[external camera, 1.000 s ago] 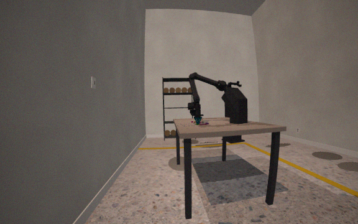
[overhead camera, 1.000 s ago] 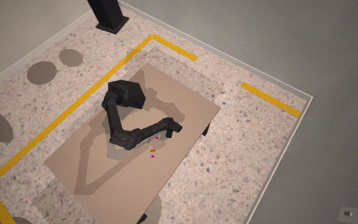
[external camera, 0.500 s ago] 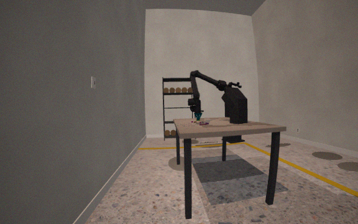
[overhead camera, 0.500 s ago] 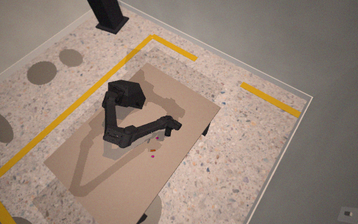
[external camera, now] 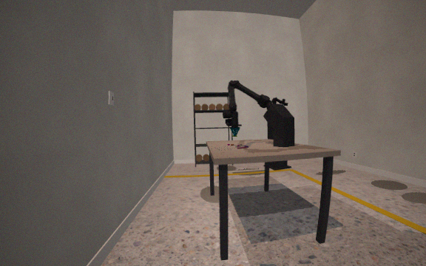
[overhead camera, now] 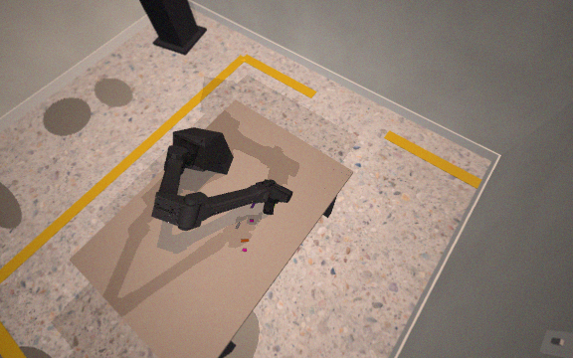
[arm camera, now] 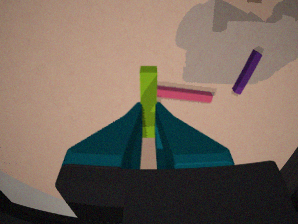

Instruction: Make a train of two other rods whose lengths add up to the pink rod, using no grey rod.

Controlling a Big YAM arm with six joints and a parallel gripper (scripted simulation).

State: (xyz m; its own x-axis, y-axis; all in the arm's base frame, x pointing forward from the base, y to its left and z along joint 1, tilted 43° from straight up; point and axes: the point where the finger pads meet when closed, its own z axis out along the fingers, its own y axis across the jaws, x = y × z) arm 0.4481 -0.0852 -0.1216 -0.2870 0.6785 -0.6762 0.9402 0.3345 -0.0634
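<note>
The orange rod lies 70 mm behind my hand, 230 mm to the right of it and 100 mm below it. Also, from my hand: purple rod 120 mm behind, 30 mm to the right, 100 mm below; then lime rod 10 mm to the right, 10 mm below; then pink rod 50 mm behind, 30 mm to the left, 100 mm below.
</note>
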